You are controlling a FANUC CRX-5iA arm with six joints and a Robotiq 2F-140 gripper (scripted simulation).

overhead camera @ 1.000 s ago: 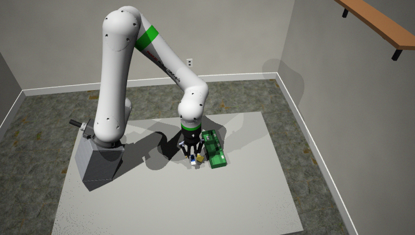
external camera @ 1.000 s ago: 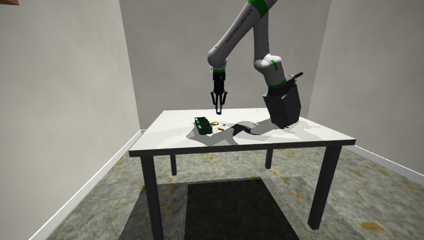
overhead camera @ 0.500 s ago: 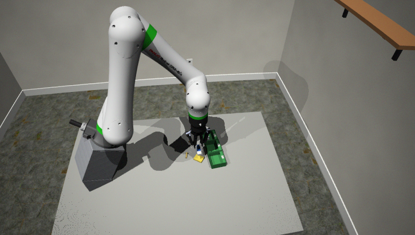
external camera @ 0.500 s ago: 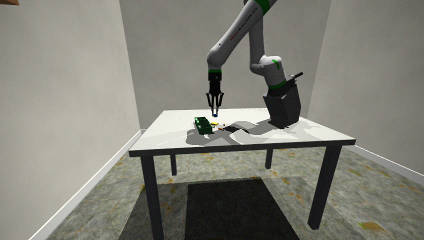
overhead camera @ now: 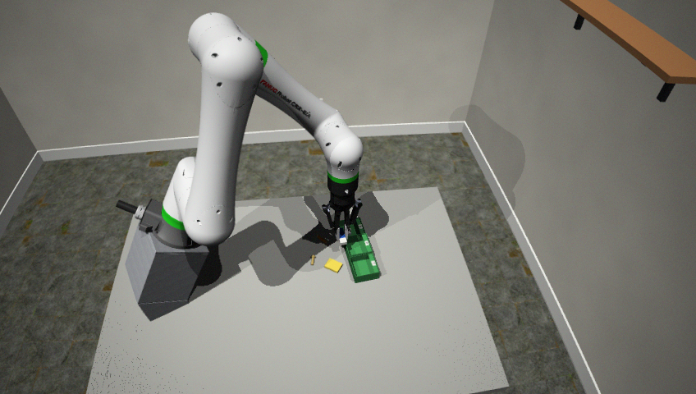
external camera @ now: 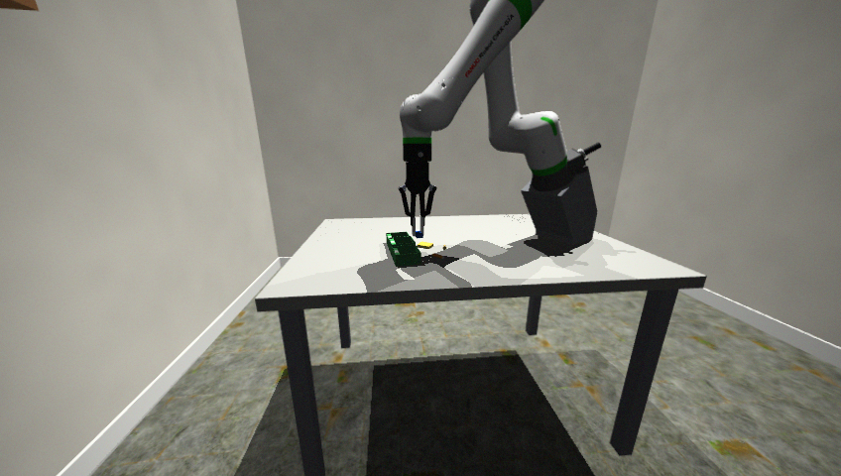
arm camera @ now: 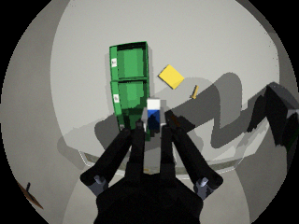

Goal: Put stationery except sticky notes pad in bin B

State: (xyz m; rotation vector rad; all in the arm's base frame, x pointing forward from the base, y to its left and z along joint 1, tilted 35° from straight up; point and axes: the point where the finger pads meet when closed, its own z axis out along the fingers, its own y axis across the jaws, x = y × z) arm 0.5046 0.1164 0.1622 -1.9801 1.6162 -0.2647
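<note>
The grey-white object lies 2 cm ahead of my hand, 8 cm to the left of it and 9 cm below it. The rest, counted from my hand: white eraser 1 cm to the right, 3 cm below; then sticky notes 2 cm behind, 8 cm to the right, 10 cm below; then tan piece 10 cm behind, 6 cm to the right, 10 cm below.
</note>
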